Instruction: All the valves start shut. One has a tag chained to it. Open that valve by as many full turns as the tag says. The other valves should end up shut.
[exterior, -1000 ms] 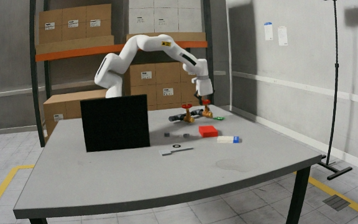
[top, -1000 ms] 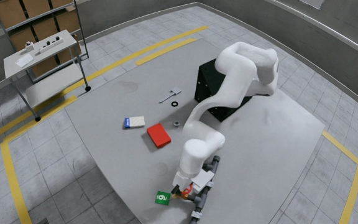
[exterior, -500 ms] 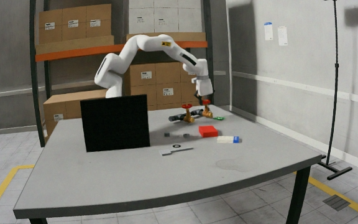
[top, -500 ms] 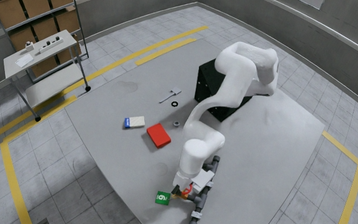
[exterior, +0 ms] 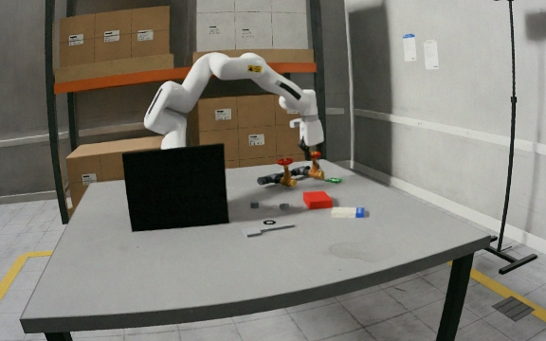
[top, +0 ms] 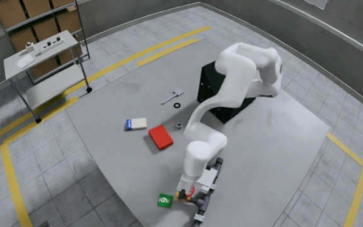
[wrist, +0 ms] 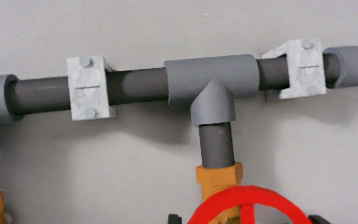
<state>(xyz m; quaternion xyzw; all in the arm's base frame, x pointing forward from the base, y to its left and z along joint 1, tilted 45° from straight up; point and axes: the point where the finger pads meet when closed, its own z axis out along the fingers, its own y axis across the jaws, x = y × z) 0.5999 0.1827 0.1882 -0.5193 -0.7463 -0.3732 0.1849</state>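
My hand is 11 cm above the green tag, 7 cm short of it and 3 cm to the left of it. Also, from my hand: grey nut (32 cm to the right, 23 cm behind, 11 cm below); white-and-blue box (47 cm to the right, 11 cm below, 5 cm behind); red block (32 cm to the right, 11 cm behind, 10 cm below).
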